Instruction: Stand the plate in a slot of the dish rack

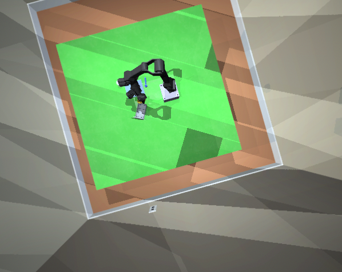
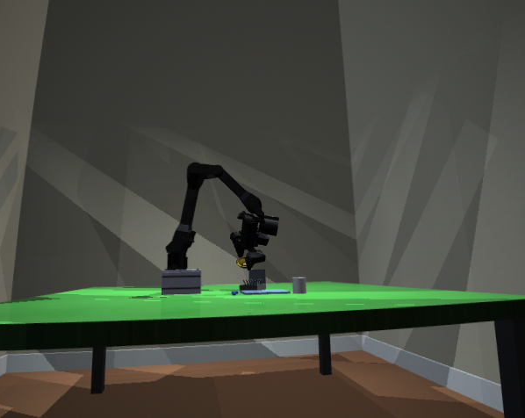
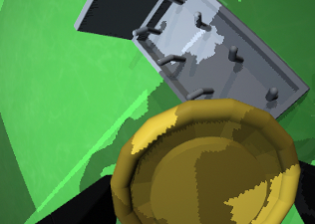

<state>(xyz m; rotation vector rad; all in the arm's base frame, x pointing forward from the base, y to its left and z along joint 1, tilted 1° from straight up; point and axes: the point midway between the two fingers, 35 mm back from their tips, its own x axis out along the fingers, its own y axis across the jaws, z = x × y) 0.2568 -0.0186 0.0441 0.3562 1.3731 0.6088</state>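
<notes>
The grey dish rack lies 80 mm below my gripper tip, 50 mm to the left of it and 50 mm ahead of it. From my gripper tip the other things lie so: yellow plate 10 mm above; blue spoon 150 mm to the right, 100 mm below, 90 mm behind; light blue mat 150 mm to the right, 100 mm below, 20 mm ahead.
</notes>
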